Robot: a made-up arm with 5 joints.
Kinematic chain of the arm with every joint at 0, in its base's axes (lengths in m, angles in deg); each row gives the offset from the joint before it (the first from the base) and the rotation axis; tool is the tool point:
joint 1: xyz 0 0 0.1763 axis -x
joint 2: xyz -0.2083 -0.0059 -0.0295 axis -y
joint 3: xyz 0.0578 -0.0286 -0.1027 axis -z
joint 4: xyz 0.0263 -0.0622 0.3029 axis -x
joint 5: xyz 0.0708 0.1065 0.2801 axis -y
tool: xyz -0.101 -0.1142 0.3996
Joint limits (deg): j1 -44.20..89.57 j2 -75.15..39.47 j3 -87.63..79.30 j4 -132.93..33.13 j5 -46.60..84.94
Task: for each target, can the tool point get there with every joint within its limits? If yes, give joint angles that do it. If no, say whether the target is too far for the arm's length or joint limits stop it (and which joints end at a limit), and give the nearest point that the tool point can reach.
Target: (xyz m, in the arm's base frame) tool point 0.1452 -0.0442 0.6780
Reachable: yes | joints 71.42 -40.15 -56.21 -62.67 70.16
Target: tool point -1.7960 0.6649 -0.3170
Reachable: no: too far | nearest point -0.8780 0.4178 -0.0125 | short by 0.998 m
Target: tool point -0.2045 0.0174 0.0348
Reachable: no: joint limits stop it (at a limit: joint 1, joint 2, joint 3, joint 4, joint 5) | nearest point -0.2155 0.1878 -0.0525 | short by 0.192 m
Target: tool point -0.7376 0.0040 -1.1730
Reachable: no: too far | nearest point -0.3529 -0.0034 -0.5374 | short by 0.743 m
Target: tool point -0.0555 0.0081 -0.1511
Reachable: no: joint limits stop it (at a limit: joint 1, joint 3, joint 4, joint 5) | nearest point -0.0537 -0.0837 -0.2438 | short by 0.131 m
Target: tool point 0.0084 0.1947 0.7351
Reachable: yes | joints 58.47 -46.49 -7.19 -38.45 61.81
